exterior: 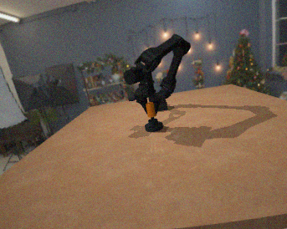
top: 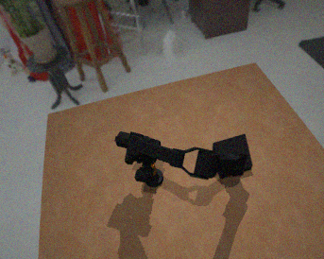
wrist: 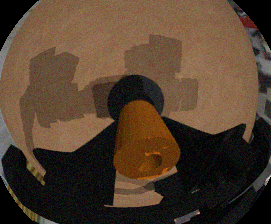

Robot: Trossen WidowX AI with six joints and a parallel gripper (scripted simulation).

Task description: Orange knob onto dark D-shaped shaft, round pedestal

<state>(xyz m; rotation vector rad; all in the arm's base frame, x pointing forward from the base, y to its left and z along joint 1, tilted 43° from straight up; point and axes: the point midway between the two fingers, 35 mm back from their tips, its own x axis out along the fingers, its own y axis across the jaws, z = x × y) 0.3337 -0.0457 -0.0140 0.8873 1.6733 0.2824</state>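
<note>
Right now the round pedestal is 40 mm below my gripper tip. Also, from my gripper tip: orange knob: 20 mm above.
</note>
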